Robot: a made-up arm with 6 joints. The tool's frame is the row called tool.
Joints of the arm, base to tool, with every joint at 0 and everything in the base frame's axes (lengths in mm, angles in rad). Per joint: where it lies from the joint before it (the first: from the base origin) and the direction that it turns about. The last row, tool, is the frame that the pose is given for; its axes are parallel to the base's.
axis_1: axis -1 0 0 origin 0 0 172
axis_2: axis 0 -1 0 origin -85 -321.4 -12.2
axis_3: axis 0 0 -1 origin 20.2 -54 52.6
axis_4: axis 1 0 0 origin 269.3 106.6 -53.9
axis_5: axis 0 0 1 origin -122.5 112.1 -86.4
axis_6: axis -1 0 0 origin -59.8 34.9 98.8
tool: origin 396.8 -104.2 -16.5
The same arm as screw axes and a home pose.
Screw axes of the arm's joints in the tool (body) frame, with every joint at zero. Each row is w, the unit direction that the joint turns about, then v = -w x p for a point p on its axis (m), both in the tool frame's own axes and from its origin. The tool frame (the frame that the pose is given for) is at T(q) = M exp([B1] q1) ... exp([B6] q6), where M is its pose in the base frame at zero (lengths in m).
B1 = (-1, 0, 0, 0, -0.0176, 0.226)
B2 = (0, -1, 0, 0.0054, 0, 0.504)
B3 = (0, 0, -1, 0.1494, -0.4838, 0)
B4 = (1, 0, 0, 0, 0.0041, 0.0428)
B5 = (0, 0, 1, 0.0693, 0.337, 0)
B6 = (-1, 0, 0, 0, -0.0165, 0.1042)
M: xyz 0.419 -0.226 0.1544 (m) rpy 0 0 0 (rad, as in URDF)

